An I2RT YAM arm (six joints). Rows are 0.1 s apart.
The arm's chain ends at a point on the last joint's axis. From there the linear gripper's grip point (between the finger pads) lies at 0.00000 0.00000 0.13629 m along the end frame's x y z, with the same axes.
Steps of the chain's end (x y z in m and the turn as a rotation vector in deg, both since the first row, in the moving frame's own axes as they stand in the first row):
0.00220, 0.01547, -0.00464, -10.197, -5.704, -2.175
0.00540, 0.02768, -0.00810, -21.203, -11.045, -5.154
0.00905, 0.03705, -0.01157, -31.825, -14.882, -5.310
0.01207, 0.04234, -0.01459, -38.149, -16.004, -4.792
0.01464, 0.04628, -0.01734, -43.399, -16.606, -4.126
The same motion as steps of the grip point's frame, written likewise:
-0.01081, 0.03981, -0.00746, -10.197, -5.704, -2.175
-0.01785, 0.07776, -0.01979, -21.203, -11.045, -5.154
-0.02073, 0.10958, -0.03638, -31.825, -14.882, -5.310
-0.01910, 0.12683, -0.04858, -38.149, -16.004, -4.792
-0.01712, 0.13983, -0.05974, -43.399, -16.606, -4.126

